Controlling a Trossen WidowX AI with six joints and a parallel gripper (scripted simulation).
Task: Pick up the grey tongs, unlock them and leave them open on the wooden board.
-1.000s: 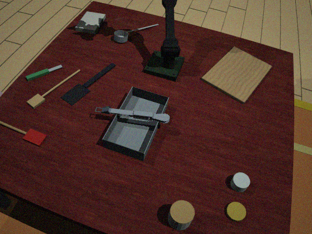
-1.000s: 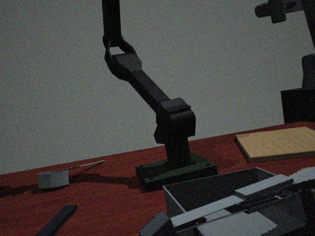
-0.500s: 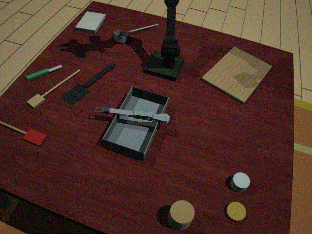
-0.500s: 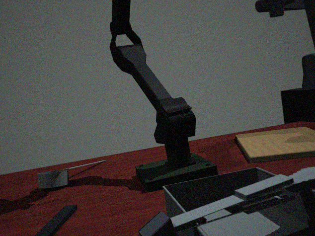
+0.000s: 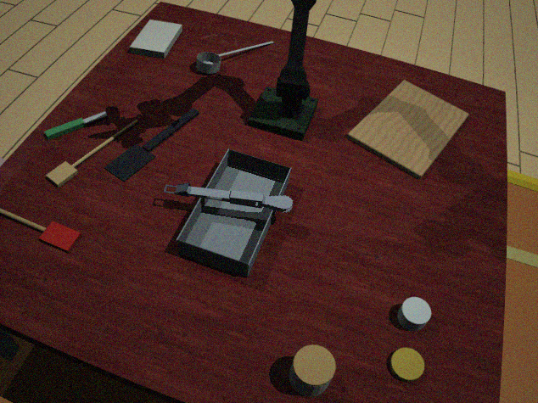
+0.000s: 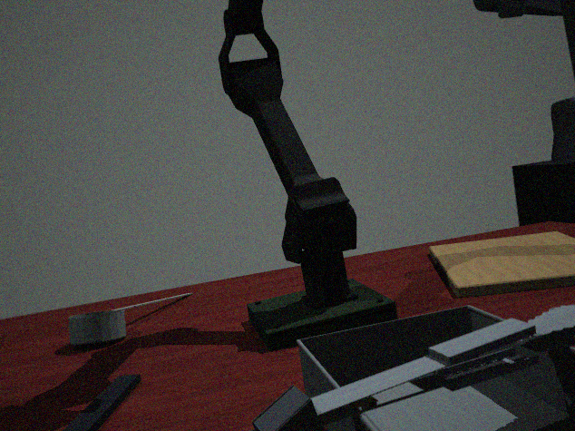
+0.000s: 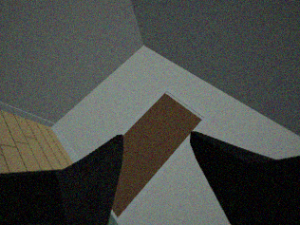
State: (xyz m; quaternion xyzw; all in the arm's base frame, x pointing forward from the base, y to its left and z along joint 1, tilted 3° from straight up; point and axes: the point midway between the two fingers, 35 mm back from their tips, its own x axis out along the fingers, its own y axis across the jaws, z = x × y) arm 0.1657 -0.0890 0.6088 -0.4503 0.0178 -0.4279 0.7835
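My gripper tip is now 200 mm short of the roasting tin, 140 mm to the right of it and 610 mm above it. From my gripper tip the other things lie so: grey block (370 mm behind, 400 mm to the right, 630 mm below); then black spatula (70 mm ahead, 160 mm to the right, 640 mm below); then red spatula (430 mm ahead, 270 mm to the right, 630 mm below).
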